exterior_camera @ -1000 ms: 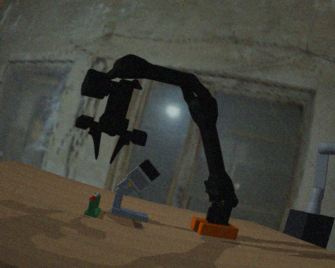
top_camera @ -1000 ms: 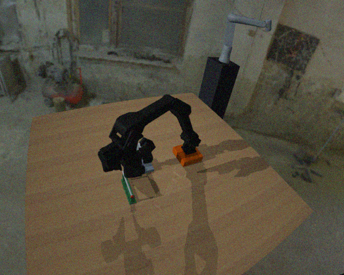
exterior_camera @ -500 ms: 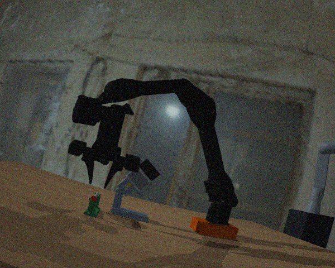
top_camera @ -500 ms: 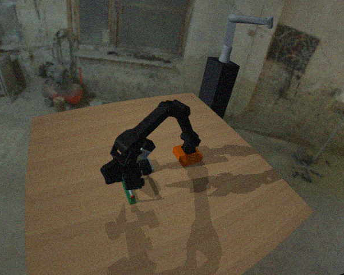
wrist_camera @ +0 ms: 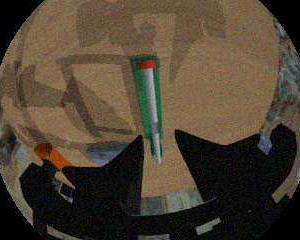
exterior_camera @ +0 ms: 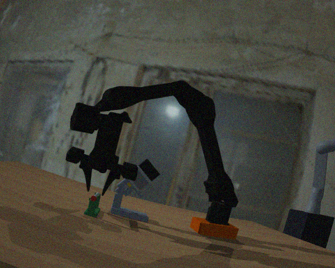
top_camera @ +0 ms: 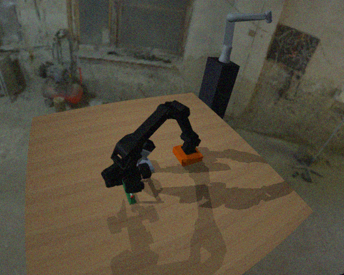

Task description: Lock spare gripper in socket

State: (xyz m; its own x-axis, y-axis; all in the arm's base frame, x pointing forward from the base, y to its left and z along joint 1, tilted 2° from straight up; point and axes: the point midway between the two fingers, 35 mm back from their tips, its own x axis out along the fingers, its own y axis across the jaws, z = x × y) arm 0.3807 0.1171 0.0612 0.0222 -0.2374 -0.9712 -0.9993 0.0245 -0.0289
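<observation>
Right now my gripper tip is 30 mm above the green holder and 10 mm to the right of it. Also, from my gripper tip: spare gripper (110 mm behind, 100 mm to the right, 70 mm above); socket (100 mm to the right, 90 mm behind).
</observation>
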